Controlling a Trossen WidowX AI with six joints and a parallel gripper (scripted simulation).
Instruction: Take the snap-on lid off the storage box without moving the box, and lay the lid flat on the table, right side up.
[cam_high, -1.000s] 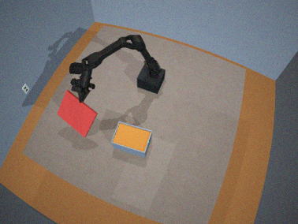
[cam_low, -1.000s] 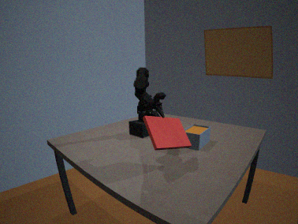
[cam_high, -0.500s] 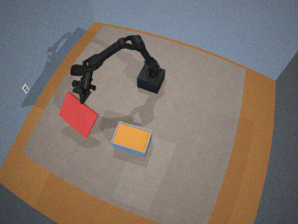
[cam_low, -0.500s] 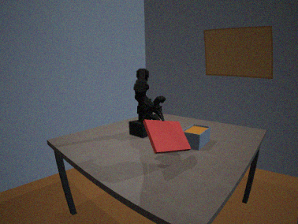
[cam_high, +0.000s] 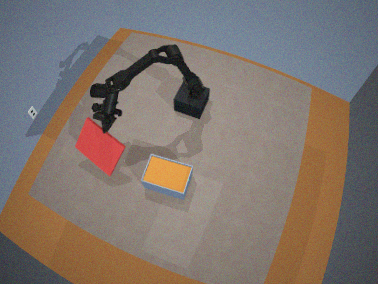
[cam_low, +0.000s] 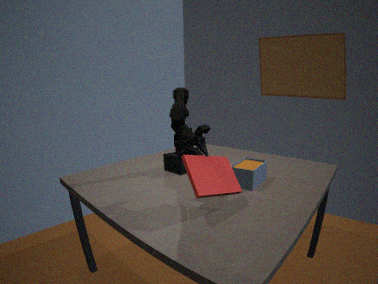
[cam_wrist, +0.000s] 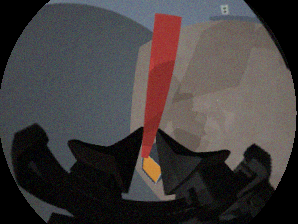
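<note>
Now: gripper tip 50 mm short of the red lid, 30 mm to the left of it and 50 mm above it. Round my gripper tip: storage box (90 mm ahead, 300 mm to the left, 150 mm below).
</note>
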